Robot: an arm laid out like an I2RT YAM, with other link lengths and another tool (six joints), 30 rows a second.
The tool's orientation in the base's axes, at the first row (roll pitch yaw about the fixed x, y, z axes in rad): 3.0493, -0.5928, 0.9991
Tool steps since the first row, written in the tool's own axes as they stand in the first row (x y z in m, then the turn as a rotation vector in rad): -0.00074, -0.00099, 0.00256, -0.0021, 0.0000, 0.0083; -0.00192, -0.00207, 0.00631, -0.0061, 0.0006, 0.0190; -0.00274, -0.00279, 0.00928, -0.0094, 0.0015, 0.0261; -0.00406, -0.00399, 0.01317, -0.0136, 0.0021, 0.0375; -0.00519, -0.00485, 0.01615, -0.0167, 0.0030, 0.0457; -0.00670, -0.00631, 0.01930, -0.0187, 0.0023, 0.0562; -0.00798, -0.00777, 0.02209, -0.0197, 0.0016, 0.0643; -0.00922, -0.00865, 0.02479, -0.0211, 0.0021, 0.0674; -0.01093, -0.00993, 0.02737, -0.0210, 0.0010, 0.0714; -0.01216, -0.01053, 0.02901, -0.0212, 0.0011, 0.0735
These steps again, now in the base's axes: -0.00016, 0.00113, -0.00260, 0.0022, 0.0020, -0.0080; -0.00015, 0.00250, -0.00644, 0.0049, 0.0033, -0.0191; 0.00002, 0.00359, -0.00941, 0.0069, 0.0035, -0.0267; -0.00007, 0.00500, -0.01345, 0.0098, 0.0050, -0.0384; -0.00014, 0.00595, -0.01661, 0.0122, 0.0057, -0.0468; -0.00081, 0.00707, -0.02016, 0.0147, 0.0091, -0.0567; -0.00151, 0.00819, -0.02330, 0.0168, 0.0122, -0.0640; -0.00176, 0.00897, -0.02629, 0.0177, 0.0122, -0.0673; -0.00258, 0.00960, -0.02947, 0.0184, 0.0146, -0.0706; -0.00300, 0.00977, -0.03156, 0.0192, 0.0153, -0.0725
